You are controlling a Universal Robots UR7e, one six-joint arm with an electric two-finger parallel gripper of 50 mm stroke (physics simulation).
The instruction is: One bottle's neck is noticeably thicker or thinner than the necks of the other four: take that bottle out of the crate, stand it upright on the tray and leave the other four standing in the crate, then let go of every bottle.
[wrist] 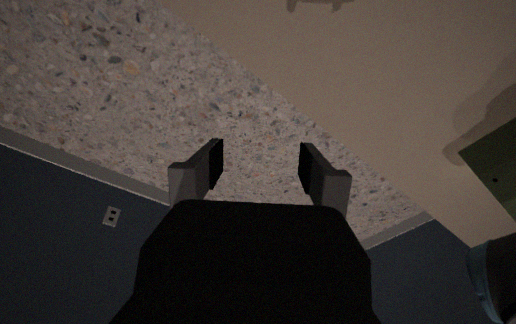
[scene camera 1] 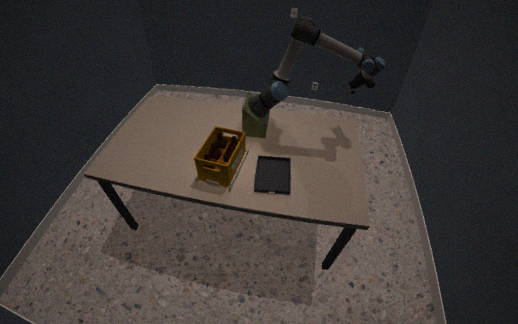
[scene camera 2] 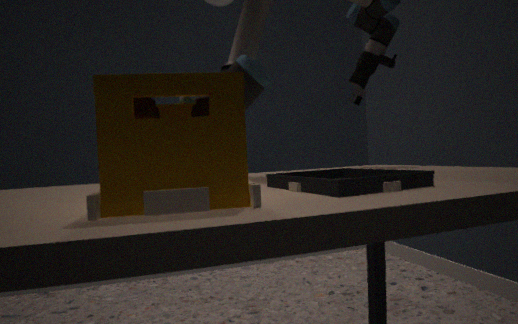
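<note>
The gripper (scene camera 2: 353, 103) is visible, also in the wrist view (wrist: 261, 156).
</note>
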